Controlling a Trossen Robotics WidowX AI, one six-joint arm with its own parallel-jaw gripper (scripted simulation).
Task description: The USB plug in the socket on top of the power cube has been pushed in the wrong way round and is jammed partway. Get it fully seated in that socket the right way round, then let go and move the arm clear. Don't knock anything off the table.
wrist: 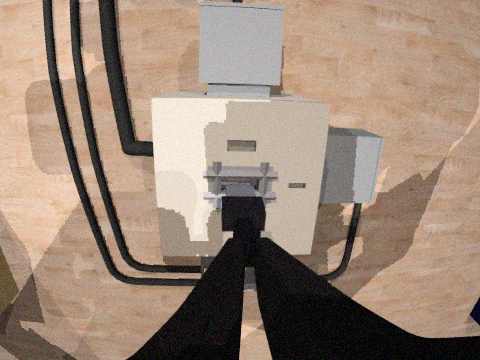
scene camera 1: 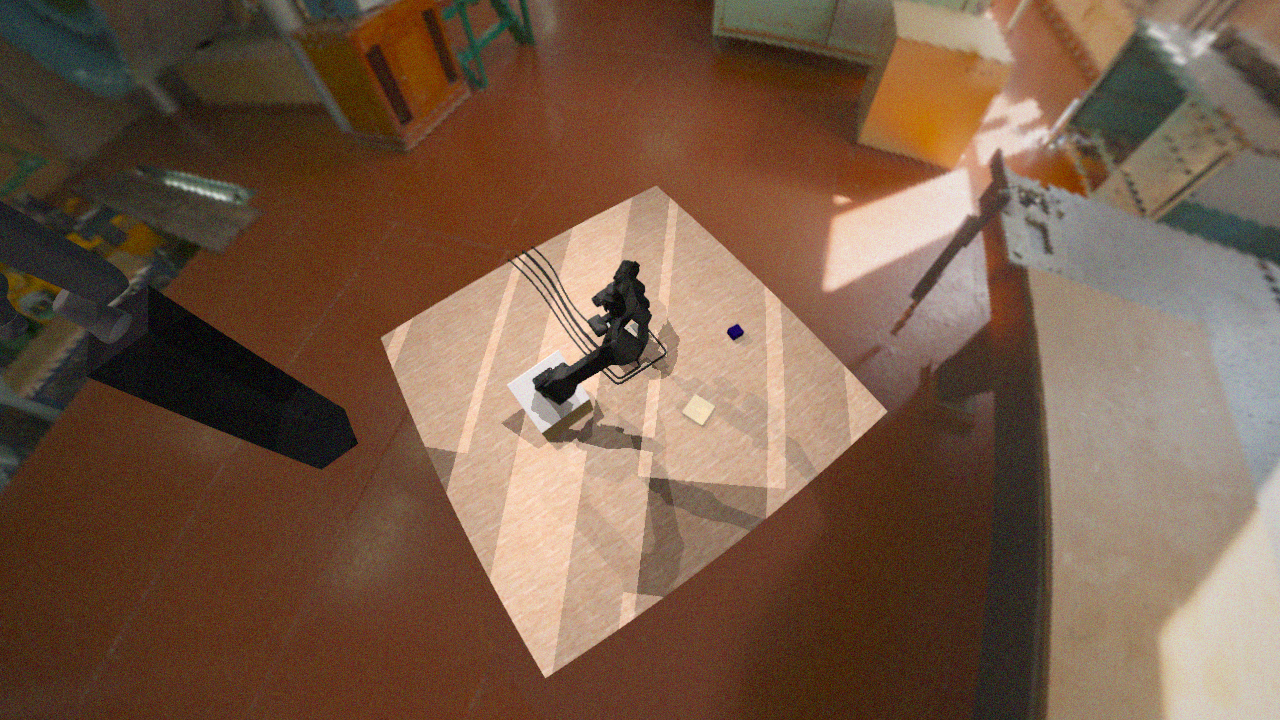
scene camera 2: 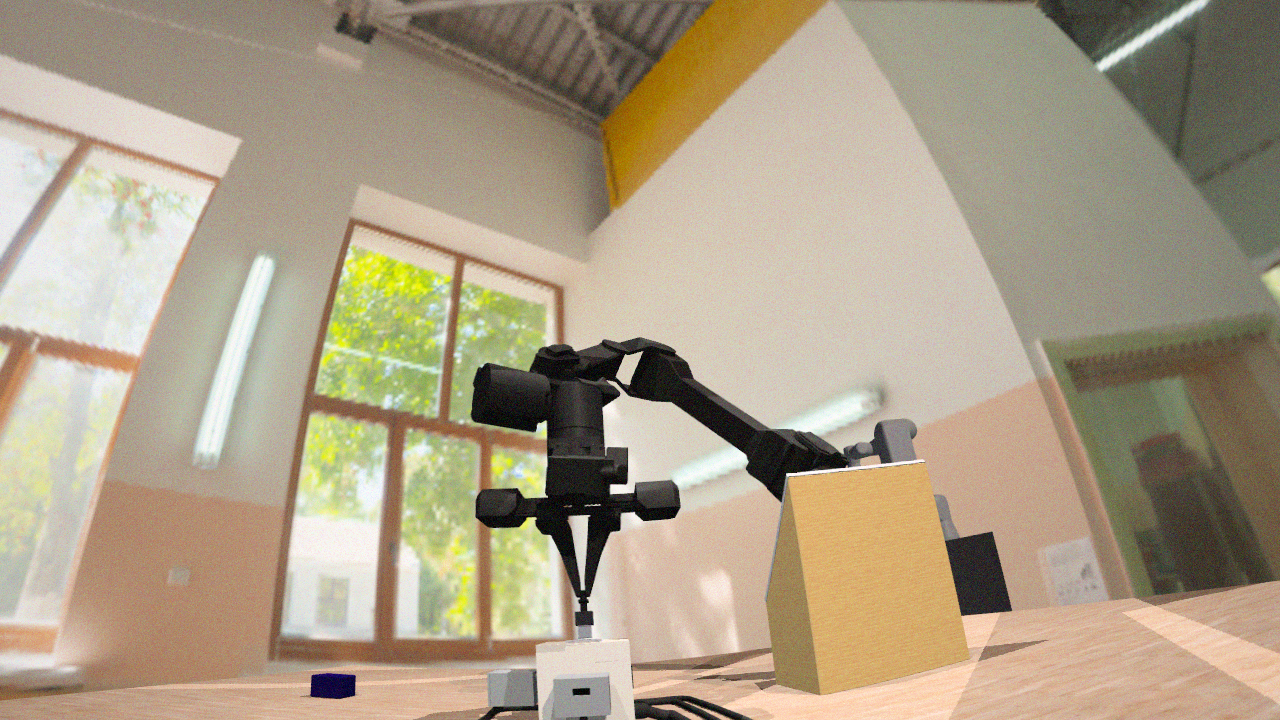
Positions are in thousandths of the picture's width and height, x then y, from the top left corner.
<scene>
The gripper (scene camera 2: 456,830) holds a black USB plug (wrist: 505,590).
The gripper also shows in the wrist view (wrist: 516,693) and in scene camera 1 (scene camera 1: 486,455).
</scene>
